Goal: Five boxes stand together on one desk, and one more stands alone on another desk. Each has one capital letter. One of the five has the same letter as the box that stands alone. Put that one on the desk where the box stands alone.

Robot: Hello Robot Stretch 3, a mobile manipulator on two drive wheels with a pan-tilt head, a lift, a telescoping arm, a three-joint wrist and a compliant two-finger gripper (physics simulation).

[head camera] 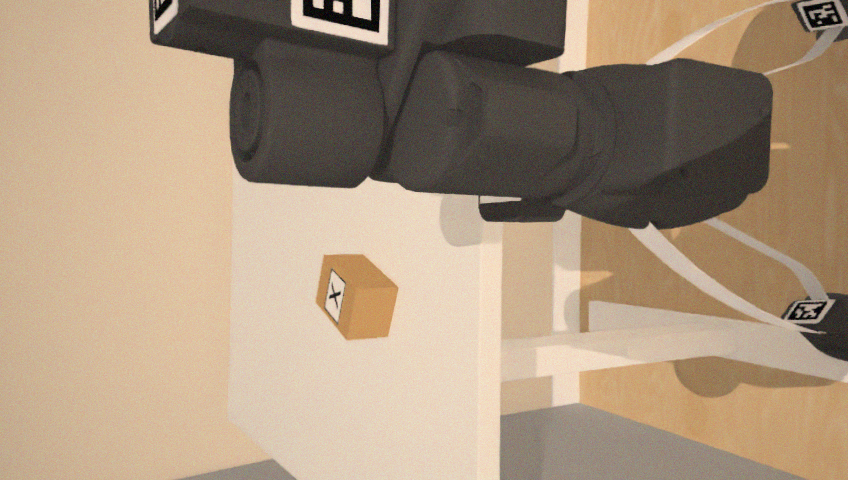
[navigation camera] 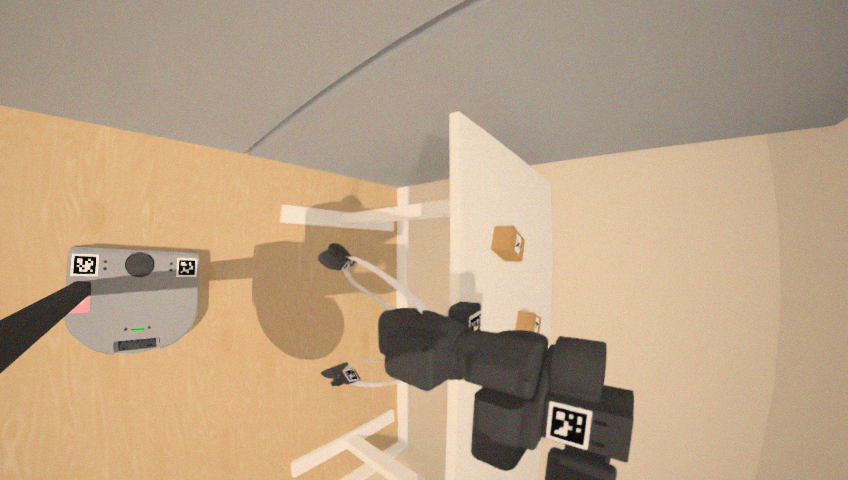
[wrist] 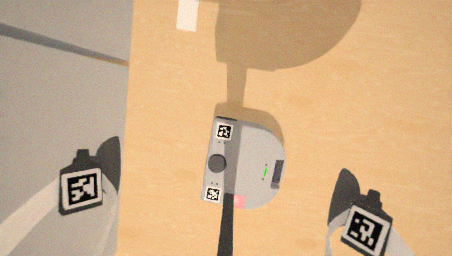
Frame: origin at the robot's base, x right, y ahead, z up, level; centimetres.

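Seen in the pictures: gripper, fingertip midpoint: [navigation camera: 326, 313]; robot's base at its link origin: [navigation camera: 140, 263].
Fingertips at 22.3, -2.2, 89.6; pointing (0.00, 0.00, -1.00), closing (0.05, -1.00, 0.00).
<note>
Pixels of each thing's top centre, then the offset from my fingertips to it, as dx, dy, dz. Level surfaces: height alone.
- orange box with the letter X, top centre: [head camera: 334, 295] [navigation camera: 518, 244] +45.4, +12.7, +10.4
- white desk at its surface level: dz +5.4
- second orange box at its top centre: [navigation camera: 536, 325] +64.2, -10.7, +10.4
- wooden floor at its surface level: dz -89.6
An orange box with the letter X [head camera: 371, 308] [navigation camera: 505, 242] stands on a white desk [head camera: 297, 386] [navigation camera: 496, 178]; its letter is too small to read in the navigation view. A second orange box [navigation camera: 526, 321] stands on the same desk, partly hidden by the wrist, its letter unclear. My gripper [head camera: 825, 169] [navigation camera: 336, 315] [wrist: 226, 172] is open and empty. Its two fingers are wide apart, pointing down over the wooden floor in front of the desk's edge, away from both boxes. The wrist hides part of the desk top. The other desk does not show.
My base [navigation camera: 133, 309] [wrist: 252, 162] stands on the wooden floor [navigation camera: 226, 202] [wrist: 310, 100], away from the desk. White desk legs [head camera: 624, 350] [navigation camera: 357, 215] reach out near the floor on either side of the fingers. A beige wall [head camera: 107, 237] [navigation camera: 684, 267] stands behind the desk.
</note>
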